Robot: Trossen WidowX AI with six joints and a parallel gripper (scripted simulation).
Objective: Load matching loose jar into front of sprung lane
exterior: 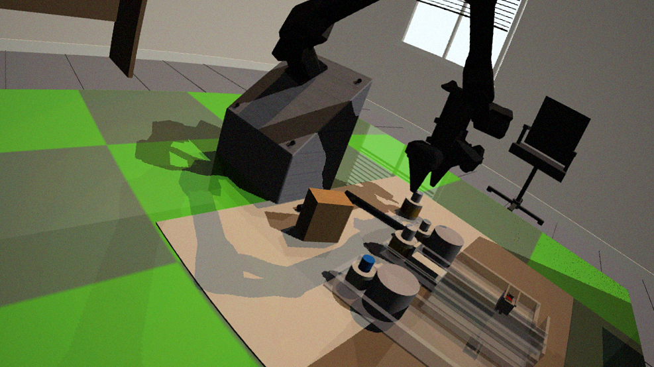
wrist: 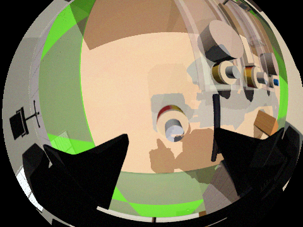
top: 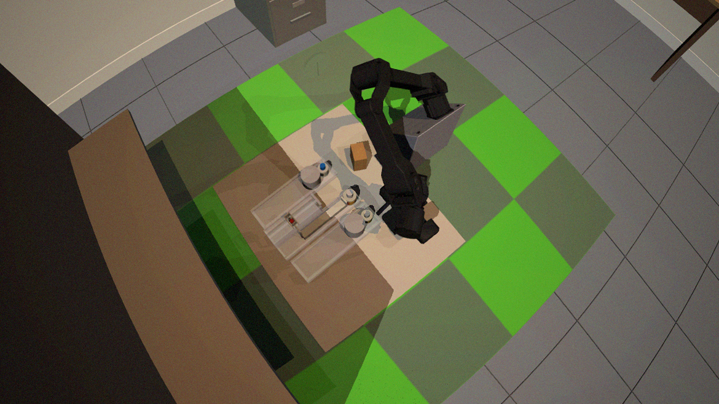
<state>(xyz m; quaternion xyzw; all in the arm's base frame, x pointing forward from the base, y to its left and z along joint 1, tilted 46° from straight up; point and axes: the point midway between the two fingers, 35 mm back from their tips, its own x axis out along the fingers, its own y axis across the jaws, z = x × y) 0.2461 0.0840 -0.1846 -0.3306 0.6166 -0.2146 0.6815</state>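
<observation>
Now: gripper tip 260 mm to the left of the brown box and 30 mm above it. Round my gripper tip: clear lane rack 240 mm ahead, 150 mm to the right, 50 mm below; red mark 280 mm ahead, 160 mm to the right.
</observation>
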